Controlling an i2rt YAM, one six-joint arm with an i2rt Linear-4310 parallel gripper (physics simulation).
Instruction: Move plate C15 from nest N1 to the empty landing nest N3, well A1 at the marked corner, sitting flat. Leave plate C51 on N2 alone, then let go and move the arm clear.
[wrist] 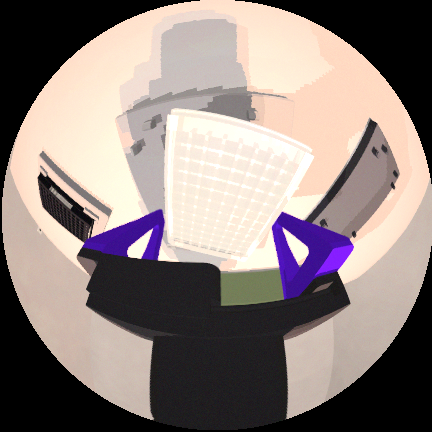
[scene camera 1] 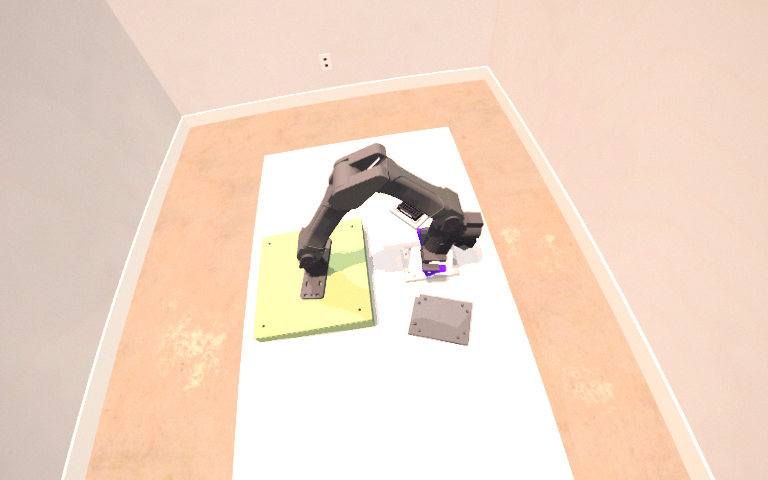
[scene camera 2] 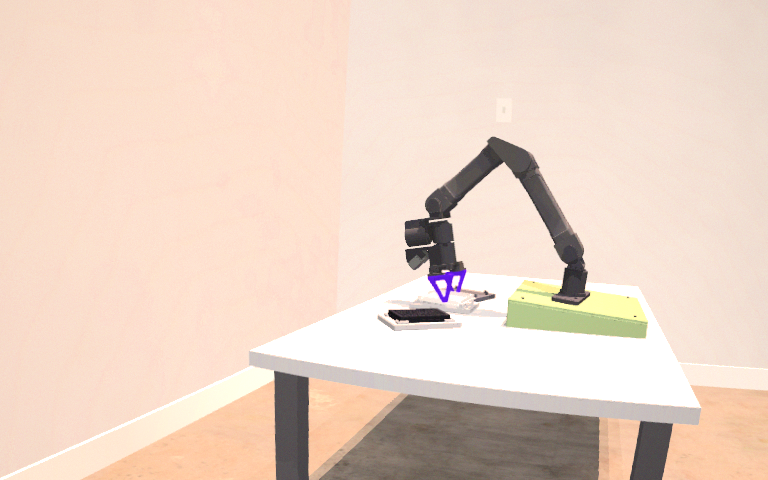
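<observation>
A pale, clear well plate (scene camera 1: 416,263) (scene camera 2: 461,297) (wrist: 230,190) lies on or just above a whitish nest (scene camera 1: 416,279) (scene camera 2: 467,309) (wrist: 140,172). In the wrist view its outline is turned and shifted to the right against the nest's. I cannot tell whether it sits flat, and the marked corner cannot be made out. My gripper (scene camera 1: 427,251) (scene camera 2: 451,295) (wrist: 217,214) is open, its purple fingers low on either side of this plate. A dark plate (scene camera 1: 410,211) (scene camera 2: 419,314) (wrist: 65,205) rests on another white nest (scene camera 1: 417,224) (scene camera 2: 396,325) (wrist: 100,202). No labels are readable.
A dark grey nest (scene camera 1: 441,318) (scene camera 2: 484,295) (wrist: 360,185) with small corner posts stands on the side away from the dark plate. The arm's base stands on a yellow-green block (scene camera 1: 283,294) (scene camera 2: 572,322). The white table (scene camera 1: 396,396) (scene camera 2: 509,362) carries everything.
</observation>
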